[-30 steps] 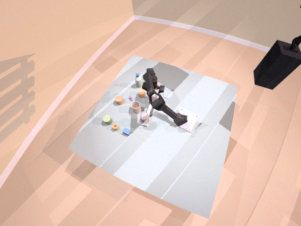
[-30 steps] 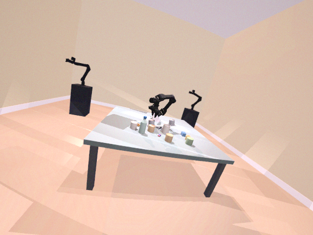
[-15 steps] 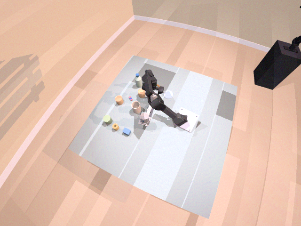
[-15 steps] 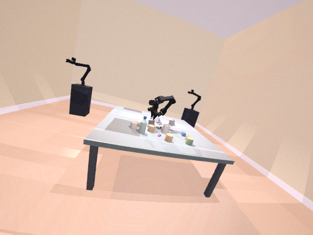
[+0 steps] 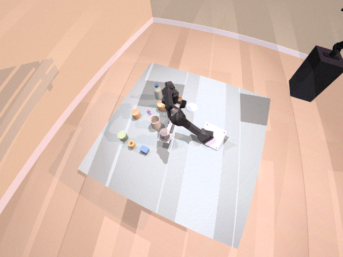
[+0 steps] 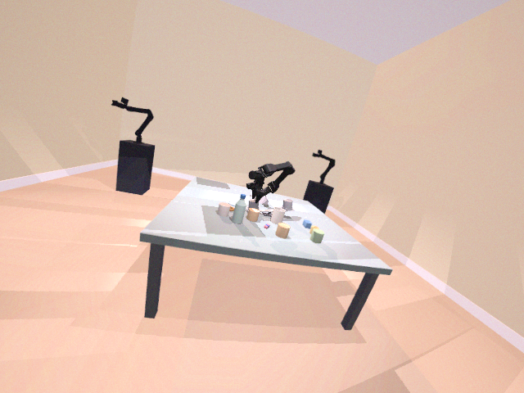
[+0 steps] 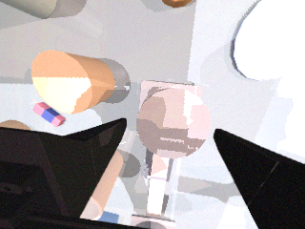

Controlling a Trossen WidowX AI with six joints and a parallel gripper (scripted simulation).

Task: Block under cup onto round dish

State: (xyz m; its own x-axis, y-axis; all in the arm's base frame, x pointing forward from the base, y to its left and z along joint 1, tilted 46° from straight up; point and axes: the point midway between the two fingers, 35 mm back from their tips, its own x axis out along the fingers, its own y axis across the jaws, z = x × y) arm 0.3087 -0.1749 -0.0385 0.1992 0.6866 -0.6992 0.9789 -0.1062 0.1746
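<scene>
The pale green block is 5 cm below my gripper tip. The rest, counted from my gripper tip: orange ring (16 cm to the right, 8 cm below, 1 cm ahead); pale round dish (12 cm behind, 11 cm to the right, 8 cm below); balance (14 cm to the left, 5 cm below, 1 cm behind).
</scene>
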